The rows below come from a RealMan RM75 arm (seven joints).
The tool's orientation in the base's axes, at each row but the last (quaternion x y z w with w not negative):
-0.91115 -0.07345 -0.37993 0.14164
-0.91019 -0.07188 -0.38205 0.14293
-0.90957 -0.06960 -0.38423 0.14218
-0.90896 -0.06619 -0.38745 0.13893
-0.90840 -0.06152 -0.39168 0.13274
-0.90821 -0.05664 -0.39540 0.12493
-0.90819 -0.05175 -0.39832 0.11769
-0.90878 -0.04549 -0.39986 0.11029
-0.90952 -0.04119 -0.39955 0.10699
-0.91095 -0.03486 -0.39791 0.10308
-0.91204 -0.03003 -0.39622 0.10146
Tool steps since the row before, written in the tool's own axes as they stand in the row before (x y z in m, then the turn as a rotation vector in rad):
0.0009 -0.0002 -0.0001 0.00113 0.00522 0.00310
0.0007 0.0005 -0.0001 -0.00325 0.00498 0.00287
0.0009 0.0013 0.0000 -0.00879 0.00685 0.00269
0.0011 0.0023 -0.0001 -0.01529 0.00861 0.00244
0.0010 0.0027 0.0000 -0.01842 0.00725 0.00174
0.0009 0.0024 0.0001 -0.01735 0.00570 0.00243
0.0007 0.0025 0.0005 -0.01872 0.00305 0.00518
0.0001 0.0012 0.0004 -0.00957 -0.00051 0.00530
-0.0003 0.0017 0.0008 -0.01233 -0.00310 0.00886
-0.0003 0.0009 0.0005 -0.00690 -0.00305 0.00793
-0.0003 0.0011 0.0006 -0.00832 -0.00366 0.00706
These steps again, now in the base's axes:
0.0005 0.0002 0.0007 0.00413 -0.00395 -0.00233
0.0005 -0.0005 0.0005 0.00086 -0.00389 -0.00526
0.0009 -0.0012 0.0004 -0.00267 -0.00582 -0.00951
0.0012 -0.0022 0.0004 -0.00693 -0.00765 -0.01440
0.0013 -0.0026 0.0002 -0.00985 -0.00658 -0.01595
0.0012 -0.0023 0.0002 -0.00895 -0.00490 -0.01534
0.0013 -0.0023 -0.0002 -0.00842 -0.00163 -0.01769
0.0006 -0.0011 -0.0004 -0.00276 0.00180 -0.01044
0.0006 -0.0015 -0.0010 -0.00249 0.00516 -0.01440
0.0003 -0.0008 -0.0007 0.00055 0.00481 -0.00981
0.0004 -0.0009 -0.0008 -0.00113 0.00527 -0.01017

